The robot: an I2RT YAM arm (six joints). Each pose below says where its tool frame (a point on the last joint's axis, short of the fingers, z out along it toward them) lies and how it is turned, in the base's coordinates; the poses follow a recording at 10 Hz.
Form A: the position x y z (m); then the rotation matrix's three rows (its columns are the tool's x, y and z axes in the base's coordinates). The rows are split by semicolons.
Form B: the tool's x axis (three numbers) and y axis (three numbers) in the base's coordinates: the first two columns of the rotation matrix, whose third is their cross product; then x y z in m. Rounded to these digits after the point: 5 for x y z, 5 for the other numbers.
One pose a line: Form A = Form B
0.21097, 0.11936, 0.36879; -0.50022, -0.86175, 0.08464; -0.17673, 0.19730, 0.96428; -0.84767, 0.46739, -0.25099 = -0.50022, -0.17673, -0.84767, -0.86175, 0.19730, 0.46739, 0.21097, 0.11936, 0.36879
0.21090, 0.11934, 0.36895; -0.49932, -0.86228, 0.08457; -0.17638, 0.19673, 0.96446; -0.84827, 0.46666, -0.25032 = -0.49932, -0.17638, -0.84827, -0.86228, 0.19673, 0.46666, 0.21090, 0.11934, 0.36895
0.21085, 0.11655, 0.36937; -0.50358, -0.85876, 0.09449; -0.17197, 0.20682, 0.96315; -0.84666, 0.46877, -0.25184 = -0.50358, -0.17197, -0.84666, -0.85876, 0.20682, 0.46877, 0.21085, 0.11655, 0.36937
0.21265, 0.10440, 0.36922; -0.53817, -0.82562, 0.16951; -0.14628, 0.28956, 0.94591; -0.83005, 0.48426, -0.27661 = -0.53817, -0.14628, -0.83005, -0.82562, 0.28956, 0.48426, 0.21265, 0.10440, 0.36922
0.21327, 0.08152, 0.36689; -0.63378, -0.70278, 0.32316; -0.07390, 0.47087, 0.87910; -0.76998, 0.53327, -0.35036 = -0.63378, -0.07390, -0.76998, -0.70278, 0.47087, 0.53327, 0.21327, 0.08152, 0.36689
